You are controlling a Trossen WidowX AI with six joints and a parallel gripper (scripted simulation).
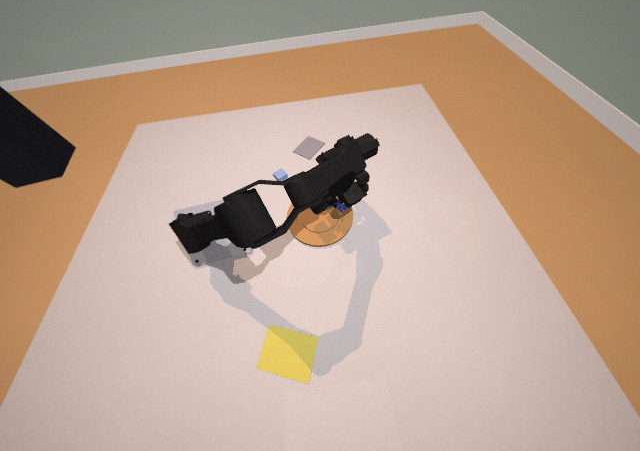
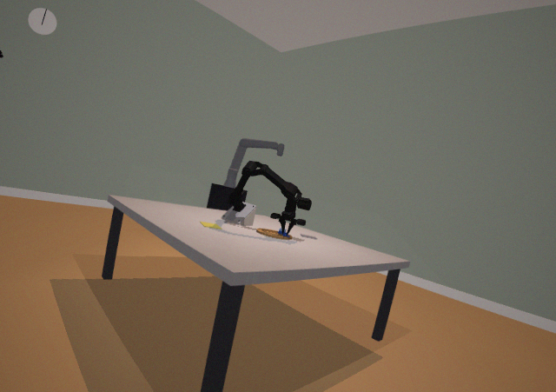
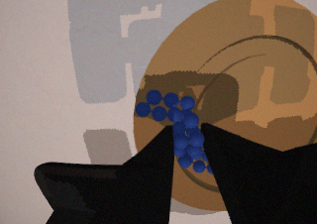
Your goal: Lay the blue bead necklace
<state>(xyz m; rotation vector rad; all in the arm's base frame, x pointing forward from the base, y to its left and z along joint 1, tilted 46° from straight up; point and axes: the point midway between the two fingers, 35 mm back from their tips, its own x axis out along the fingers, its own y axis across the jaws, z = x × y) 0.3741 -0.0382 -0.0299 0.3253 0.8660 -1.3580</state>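
Right now the round bead board is 60 mm behind my gripper tip, 10 mm to the right of it and 10 mm below it. Also, from my gripper tip: yellow square patch: 340 mm to the right, 220 mm behind, 20 mm below; flat grey tile: 290 mm to the left, 20 mm below, 20 mm behind; light blue cube: 190 mm to the left, 150 mm behind, 10 mm below.
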